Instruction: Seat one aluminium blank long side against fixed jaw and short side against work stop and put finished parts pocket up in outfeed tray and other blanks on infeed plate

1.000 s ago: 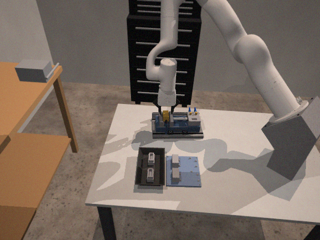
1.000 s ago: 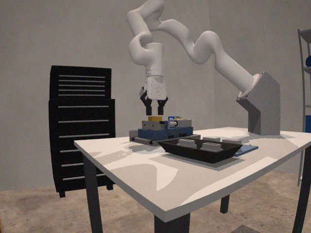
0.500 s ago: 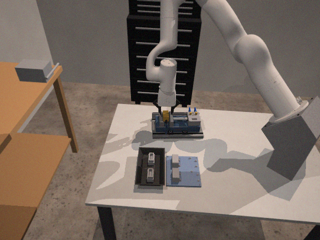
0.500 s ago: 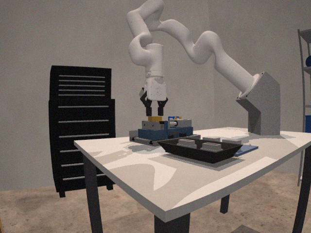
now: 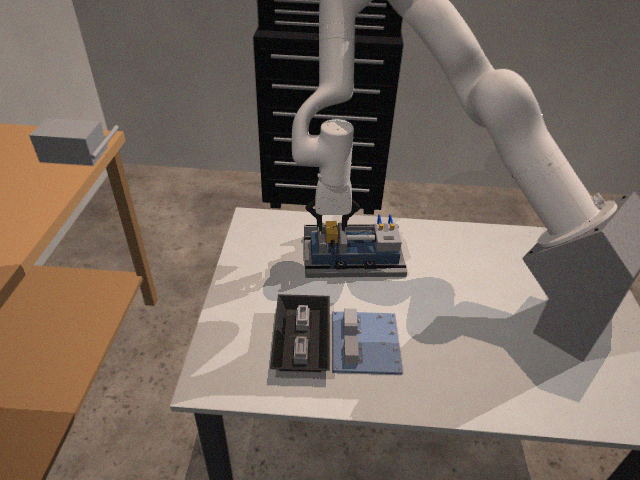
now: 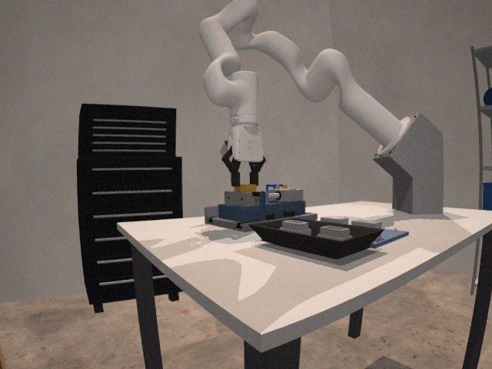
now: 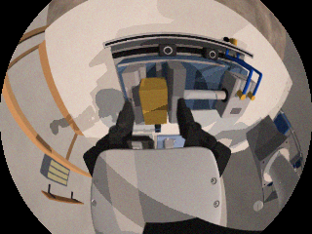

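Now: the brass blank 3 cm below my hand. From my hand the other things lie so: blue vise: 9 cm below, 7 cm behind; aluminium blank: 28 cm to the left, 10 cm below, 4 cm behind; fixed jaw: 5 cm below, 3 cm ahead.
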